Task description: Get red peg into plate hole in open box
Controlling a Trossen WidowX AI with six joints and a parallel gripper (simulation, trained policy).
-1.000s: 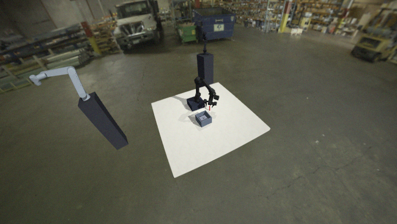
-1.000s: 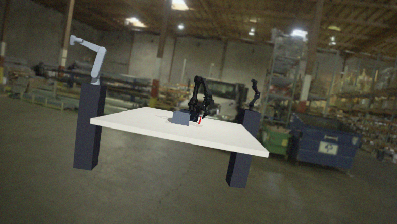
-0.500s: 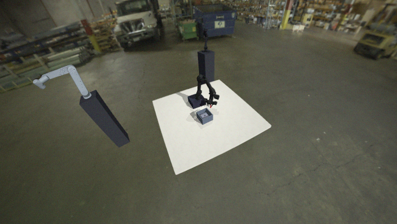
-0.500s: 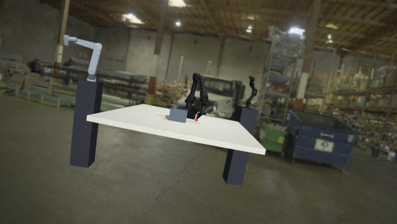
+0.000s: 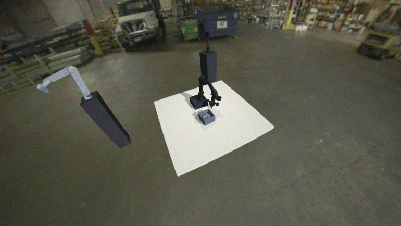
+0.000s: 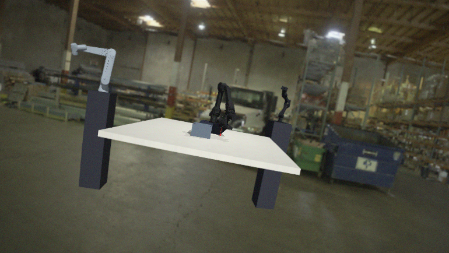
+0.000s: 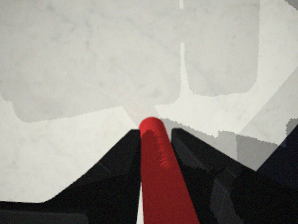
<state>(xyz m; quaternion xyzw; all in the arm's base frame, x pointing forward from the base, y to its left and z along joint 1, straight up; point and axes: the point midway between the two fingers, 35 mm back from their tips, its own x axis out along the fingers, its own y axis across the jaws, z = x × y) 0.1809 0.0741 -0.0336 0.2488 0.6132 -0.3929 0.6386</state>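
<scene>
Now: gripper tip 180 mm to the left of the grey plate, 130 mm short of it and 20 mm below it. From my gripper tip the other things lie so: grey box 180 mm to the right, 130 mm ahead; then red peg 20 mm above, 10 mm to the left.
</scene>
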